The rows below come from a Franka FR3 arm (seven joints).
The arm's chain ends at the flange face. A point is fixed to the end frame.
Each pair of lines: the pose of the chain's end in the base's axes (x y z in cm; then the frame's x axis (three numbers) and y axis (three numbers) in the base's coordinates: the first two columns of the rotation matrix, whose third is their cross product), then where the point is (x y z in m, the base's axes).
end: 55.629 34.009 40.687 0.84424 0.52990 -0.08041 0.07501 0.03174 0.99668
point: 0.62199 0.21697 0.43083
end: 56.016 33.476 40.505 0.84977 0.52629 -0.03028 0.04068 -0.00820 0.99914
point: 0.62423 0.21030 0.42634
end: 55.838 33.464 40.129 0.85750 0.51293 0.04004 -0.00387 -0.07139 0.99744
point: 0.61971 0.20804 0.41743
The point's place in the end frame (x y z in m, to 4 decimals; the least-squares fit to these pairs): -0.0117 0.0249 0.1389
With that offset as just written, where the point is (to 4 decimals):
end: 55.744 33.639 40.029 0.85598 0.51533 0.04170 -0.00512 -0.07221 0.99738
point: 0.6191 0.2099 0.4164
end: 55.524 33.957 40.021 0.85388 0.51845 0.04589 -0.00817 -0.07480 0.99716
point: 0.6173 0.2133 0.4162
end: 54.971 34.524 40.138 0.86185 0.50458 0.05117 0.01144 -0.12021 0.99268
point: 0.6103 0.2176 0.4103
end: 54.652 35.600 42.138 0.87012 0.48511 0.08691 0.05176 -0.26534 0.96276
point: 0.6057 0.2280 0.4088
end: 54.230 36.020 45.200 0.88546 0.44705 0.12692 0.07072 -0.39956 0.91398
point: 0.5975 0.2339 0.4197
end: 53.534 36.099 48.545 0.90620 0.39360 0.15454 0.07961 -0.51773 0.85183
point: 0.5844 0.2380 0.4353
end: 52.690 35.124 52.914 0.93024 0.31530 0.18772 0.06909 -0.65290 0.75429
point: 0.5678 0.2356 0.4583
